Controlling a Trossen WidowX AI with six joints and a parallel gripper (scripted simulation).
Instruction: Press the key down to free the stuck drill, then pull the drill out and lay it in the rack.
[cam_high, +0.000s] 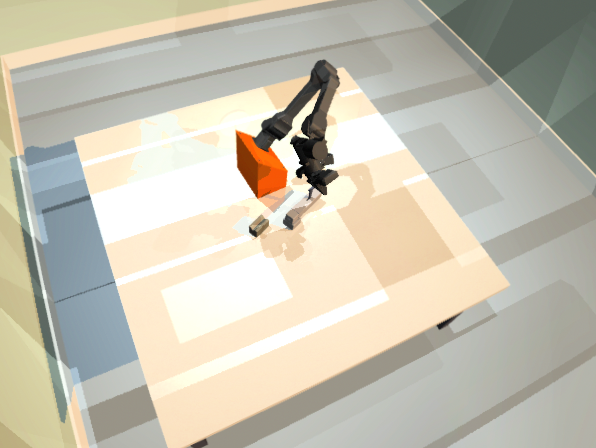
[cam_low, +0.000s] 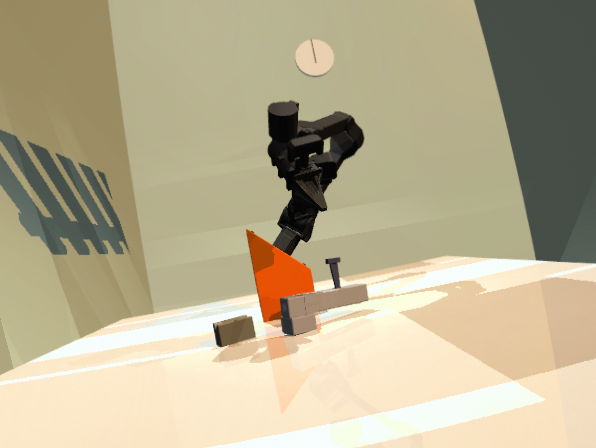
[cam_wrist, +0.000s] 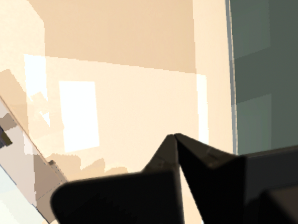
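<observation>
Right now my gripper tip is 12 cm above the t-shaped key and 10 cm past it. Round my gripper tip: drill: 17 cm below, 7 cm behind, 5 cm to the right; then rack block: 21 cm to the right, 19 cm below, 7 cm behind; then housing block: 18 cm below, 8 cm behind, 3 cm to the right.
</observation>
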